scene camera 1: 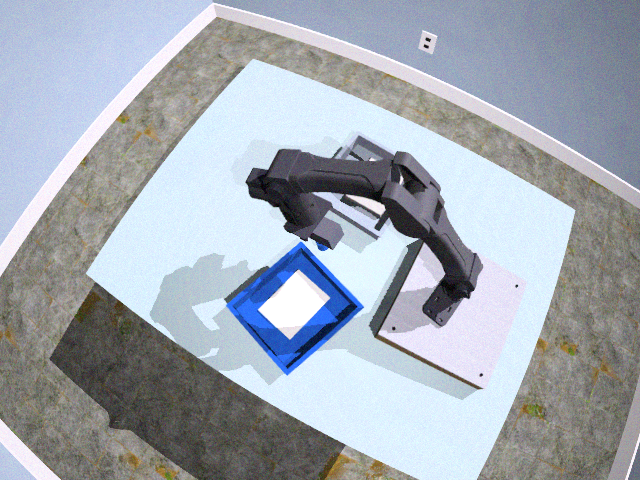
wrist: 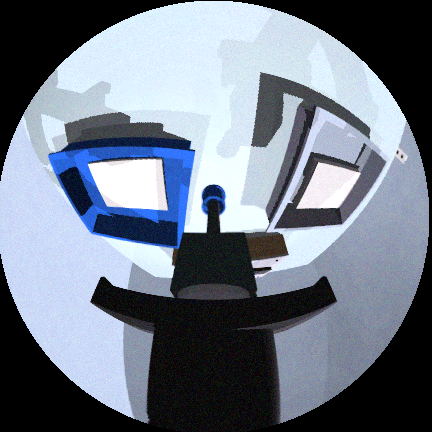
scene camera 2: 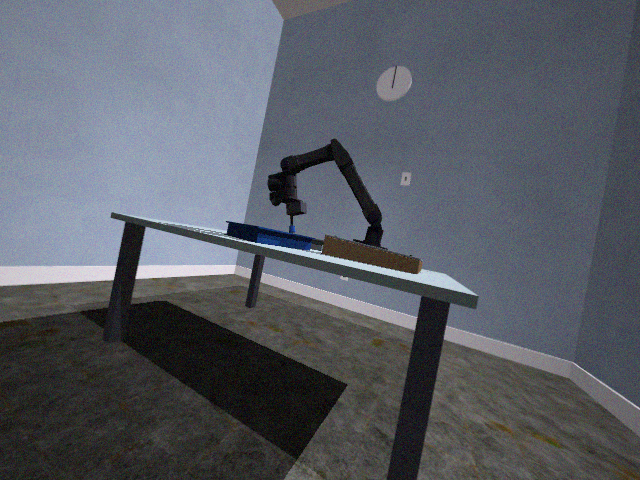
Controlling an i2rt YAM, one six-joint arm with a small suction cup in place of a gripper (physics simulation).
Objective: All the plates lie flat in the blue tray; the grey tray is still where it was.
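Pixels of known places: hand, its tool point: (scene camera 1: 323, 245) (wrist: 213, 194) (scene camera 2: 292, 232); arm's base, origin of its link: (scene camera 1: 453, 288) (scene camera 2: 371, 246).
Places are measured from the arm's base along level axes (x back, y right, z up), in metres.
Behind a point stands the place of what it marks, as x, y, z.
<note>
A white rectangular plate (scene camera 1: 293, 303) @[-0.292, -0.269, -0.051] (wrist: 131, 184) @[-0.295, -0.256, -0.051] lies flat in the blue tray (scene camera 1: 268, 338) @[-0.282, -0.377, -0.056] (scene camera 2: 268, 236) @[-0.184, -0.370, -0.034] (wrist: 184, 200) @[-0.300, -0.156, -0.009]. Another white plate (scene camera 1: 367, 204) @[-0.314, 0.058, -0.040] (wrist: 327, 185) @[-0.338, 0.100, -0.040] lies in the grey tray (scene camera 1: 356, 222) @[-0.298, -0.015, -0.011] (wrist: 367, 185) @[-0.384, 0.214, -0.020]; the arm partly hides both in scene camera 1. My gripper, a small blue suction cup (scene camera 1: 322, 246) (scene camera 2: 292, 228) (wrist: 213, 192), points down with no plate on it. It hangs above the table between the two trays, beside the blue tray's corner in scene camera 1. Whether more plates lie under the visible ones cannot be told.
My arm (scene camera 1: 336, 175) @[-0.296, -0.115, 0.362] (scene camera 2: 356, 183) @[-0.088, -0.054, 0.239] arches over the grey tray in scene camera 1. Its base stands on a thick board (scene camera 1: 454, 346) @[0.088, -0.117, -0.004] (scene camera 2: 369, 255) @[0.079, -0.179, -0.033] (wrist: 267, 245) @[-0.130, 0.045, -0.028], to the right of the blue tray there. Both trays have raised walls.
</note>
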